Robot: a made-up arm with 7 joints.
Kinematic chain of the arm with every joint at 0, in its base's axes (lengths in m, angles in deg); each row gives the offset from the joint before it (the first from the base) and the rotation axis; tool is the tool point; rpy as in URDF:
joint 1: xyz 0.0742 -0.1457 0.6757 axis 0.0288 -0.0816 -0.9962
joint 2: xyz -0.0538 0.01 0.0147 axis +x
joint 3: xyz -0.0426 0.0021 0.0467 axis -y
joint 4: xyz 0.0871 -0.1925 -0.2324 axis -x
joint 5: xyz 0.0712 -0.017 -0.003 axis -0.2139 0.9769 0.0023
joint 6: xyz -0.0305 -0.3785 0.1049 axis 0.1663 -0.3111 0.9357
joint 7: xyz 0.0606 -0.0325 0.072 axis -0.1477 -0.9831 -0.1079
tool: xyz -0.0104 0.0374 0.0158 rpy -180 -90 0
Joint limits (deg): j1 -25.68..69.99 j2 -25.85..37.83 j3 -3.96..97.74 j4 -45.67..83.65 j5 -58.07..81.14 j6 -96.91..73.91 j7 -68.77..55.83
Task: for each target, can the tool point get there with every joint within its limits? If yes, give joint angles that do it. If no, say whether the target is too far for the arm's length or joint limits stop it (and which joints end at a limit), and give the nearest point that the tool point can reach.
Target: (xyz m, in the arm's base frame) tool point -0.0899 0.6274 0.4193
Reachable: no: joint limits stop it (at a limit: joint 1, joint 2, joint 3, joint 4, joint 6, joint 7) | nearest point -0.2206 0.1455 0.6155 | short by 0.537 m
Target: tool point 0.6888 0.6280 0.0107
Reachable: no: too far | nearest point 0.4752 -0.1434 0.1057 | short by 0.806 m
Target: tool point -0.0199 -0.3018 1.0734
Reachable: yes | joints 35.91 -17.84 14.36 55.59 -1.19 -51.52 -26.07
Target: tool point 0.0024 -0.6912 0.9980
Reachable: yes | joints 31.53 -7.77 43.12 2.56 62.95 -15.96 11.93
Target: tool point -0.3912 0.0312 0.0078
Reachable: no: joint limits stop it (at a limit: joint 1, joint 3, joint 4, joint 5, joint 6) | nearest point -0.2689 -0.1610 0.1050 | short by 0.248 m
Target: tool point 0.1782 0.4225 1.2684
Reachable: no: joint limits stop it (at a limit: joint 1, joint 2, joint 4, joint 6, joint 7) | nearest point 0.0089 0.2077 1.1219 | short by 0.310 m
